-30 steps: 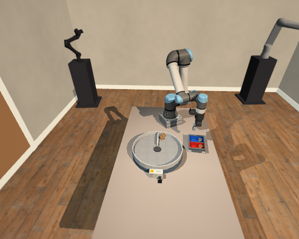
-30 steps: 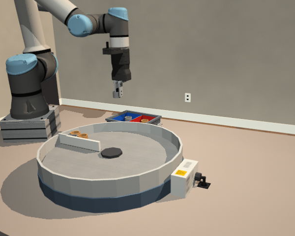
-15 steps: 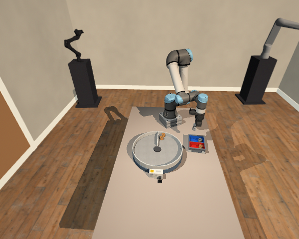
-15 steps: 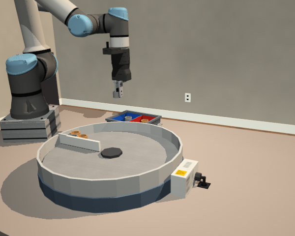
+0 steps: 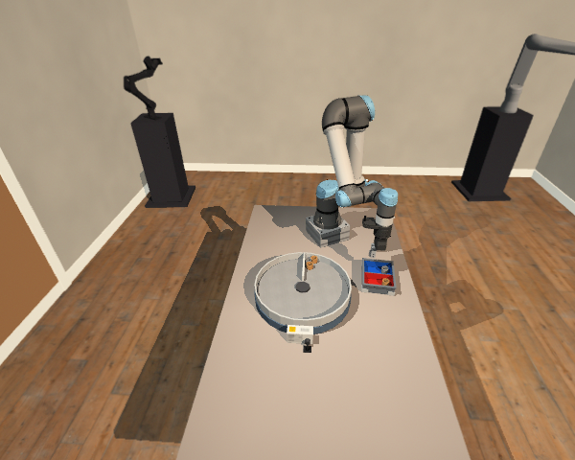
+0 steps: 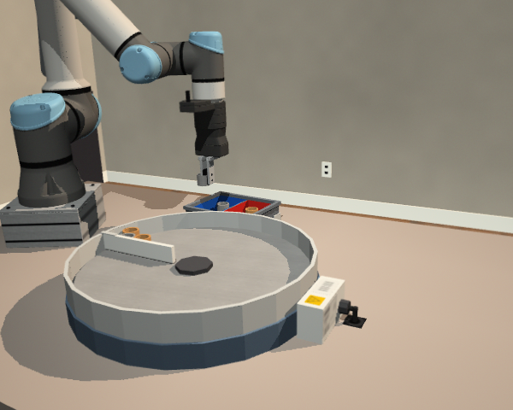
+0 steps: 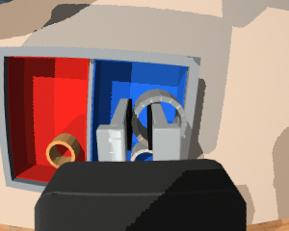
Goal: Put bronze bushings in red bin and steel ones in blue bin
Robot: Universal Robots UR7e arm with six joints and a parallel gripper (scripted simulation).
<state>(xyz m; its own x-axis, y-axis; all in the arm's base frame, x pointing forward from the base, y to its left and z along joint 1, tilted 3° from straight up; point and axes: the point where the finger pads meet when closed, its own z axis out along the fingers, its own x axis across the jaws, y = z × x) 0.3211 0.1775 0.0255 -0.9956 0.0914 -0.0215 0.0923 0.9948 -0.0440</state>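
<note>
Right now the bin is 100 mm below my hand, 50 mm ahead of it and 20 mm to the left of it. Round my hand: round turntable 340 mm to the right, 150 mm ahead, 70 mm below.
</note>
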